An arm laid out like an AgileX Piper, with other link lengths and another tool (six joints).
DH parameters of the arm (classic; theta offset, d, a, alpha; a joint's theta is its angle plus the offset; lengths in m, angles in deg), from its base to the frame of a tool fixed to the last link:
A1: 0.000 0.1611 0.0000 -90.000
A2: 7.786 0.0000 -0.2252 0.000
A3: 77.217 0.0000 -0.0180 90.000
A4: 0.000 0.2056 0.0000 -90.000
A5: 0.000 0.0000 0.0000 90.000
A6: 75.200 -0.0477 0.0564 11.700
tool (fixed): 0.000 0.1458 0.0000 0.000
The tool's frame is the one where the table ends.
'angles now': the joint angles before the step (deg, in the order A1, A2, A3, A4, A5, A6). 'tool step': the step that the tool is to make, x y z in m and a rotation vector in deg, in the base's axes. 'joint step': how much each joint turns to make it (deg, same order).
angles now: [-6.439, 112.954, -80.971, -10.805, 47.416, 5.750]
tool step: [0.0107, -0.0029, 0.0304, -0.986, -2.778, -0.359]
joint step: [-0.088, -1.180, -7.290, -0.049, 5.594, -0.720]
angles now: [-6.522, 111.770, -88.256, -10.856, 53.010, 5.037]
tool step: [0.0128, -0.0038, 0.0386, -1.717, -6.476, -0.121]
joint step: [-0.084, -1.471, -8.820, -0.610, 3.642, -0.556]
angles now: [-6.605, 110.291, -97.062, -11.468, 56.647, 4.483]
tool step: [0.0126, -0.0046, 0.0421, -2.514, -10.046, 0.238]
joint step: [-0.113, -1.500, -8.963, -1.140, 0.130, -0.375]
